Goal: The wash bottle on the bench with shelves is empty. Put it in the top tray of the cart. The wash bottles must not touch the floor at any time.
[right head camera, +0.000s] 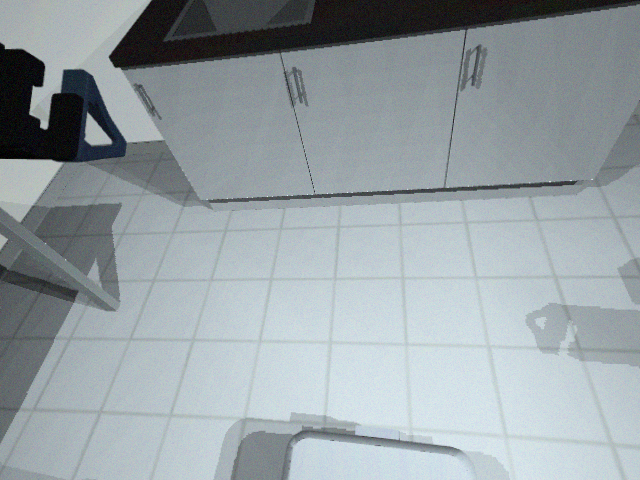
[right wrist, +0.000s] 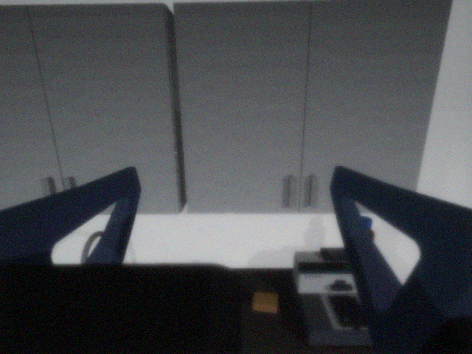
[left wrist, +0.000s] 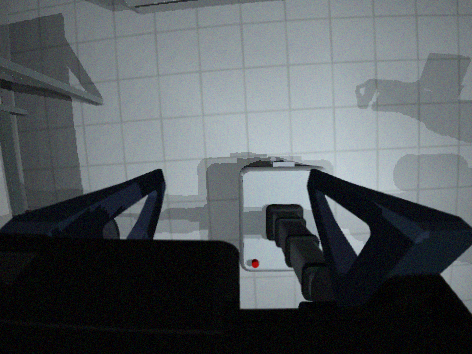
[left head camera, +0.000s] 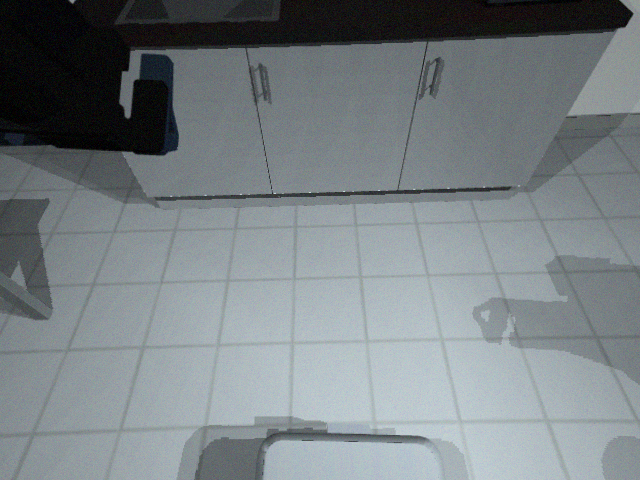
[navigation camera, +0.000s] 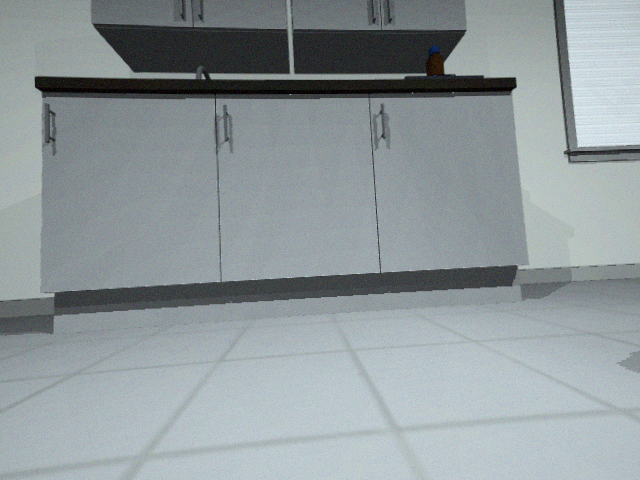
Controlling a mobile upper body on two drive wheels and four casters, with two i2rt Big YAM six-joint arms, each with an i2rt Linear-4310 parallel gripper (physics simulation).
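Frame: origin at the left arm's base, x right, y ahead, z up, level; millimetres.
Where they show: left gripper, fingertip midpoint: (right head camera: pixel 77 148) (left wrist: pixel 236 177) (left head camera: pixel 118 139); right gripper, fingertip midpoint: (right wrist: pixel 235 177).
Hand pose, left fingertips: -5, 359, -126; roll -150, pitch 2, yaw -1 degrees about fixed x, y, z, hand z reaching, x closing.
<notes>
Things, the pixels of their centre, and the offset from my left fingertips, as dx, dy, dz. "spot": a spot on its surface instead.
- white base cabinet, surface spot: (navigation camera: pixel 297 186) spot: +187, +1021, -783
- amber bottle with a blue cap, surface spot: (navigation camera: pixel 435 63) spot: +932, +1353, -69
- grey table leg, surface spot: (right head camera: pixel 62 260) spot: -1010, +452, -893
No wash bottle, bench with shelves or cart can be made out in these views. My left gripper (left wrist: pixel 236 177) is open and empty, above the robot's own white base and the tiled floor in the left wrist view. One of its blue fingers also shows at the upper left in both head views. My right gripper (right wrist: pixel 235 177) is open and empty, with its fingers wide apart in front of grey wall cabinets in the right wrist view.
A white base cabinet (left head camera: pixel 336 118) (right head camera: pixel 372 118) (navigation camera: pixel 297 186) with a dark counter top (navigation camera: pixel 310 85) stands ahead. An amber bottle with a blue cap (navigation camera: pixel 435 63) stands at the counter's right. A grey table leg (right head camera: pixel 62 260) (left wrist: pixel 50 85) is at the left. Wall cabinets (right wrist: pixel 240 100) hang above the counter.
</notes>
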